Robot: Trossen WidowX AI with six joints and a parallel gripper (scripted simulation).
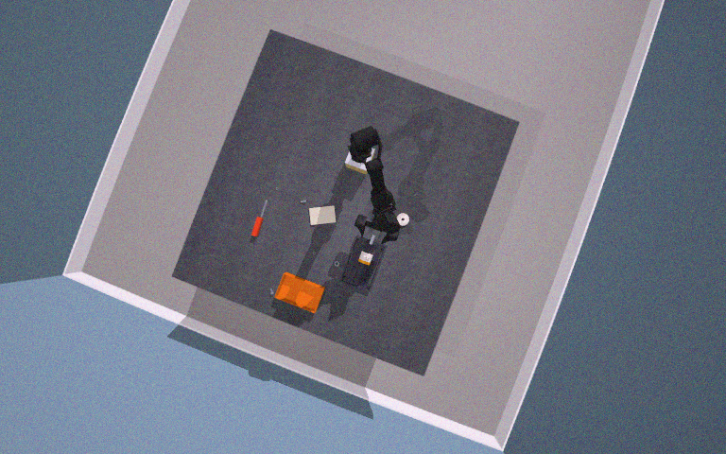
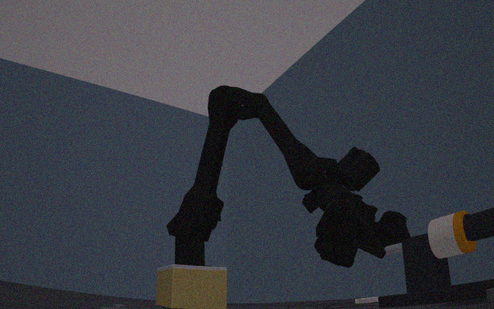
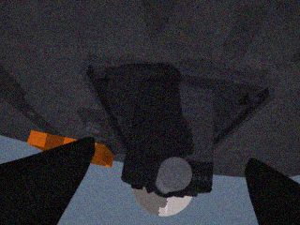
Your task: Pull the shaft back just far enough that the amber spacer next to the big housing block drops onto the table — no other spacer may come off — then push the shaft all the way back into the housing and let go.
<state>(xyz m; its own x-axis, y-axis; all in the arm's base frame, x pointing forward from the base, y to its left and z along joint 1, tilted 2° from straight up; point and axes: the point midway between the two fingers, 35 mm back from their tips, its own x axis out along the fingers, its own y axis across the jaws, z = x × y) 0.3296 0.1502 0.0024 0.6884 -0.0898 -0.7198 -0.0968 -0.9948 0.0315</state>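
Now: gripper tip 80 mm short of the pale grey shaft, 10 mm to the left of it and 10 mm below it. Also, from my gripper tip: dark support block (130 mm ahead, 20 mm below, 10 mm to the right); then white ring (130 mm behind, 120 mm to the left, 60 mm below); then amber spacer (100 mm ahead, 10 mm to the right, 10 mm above).
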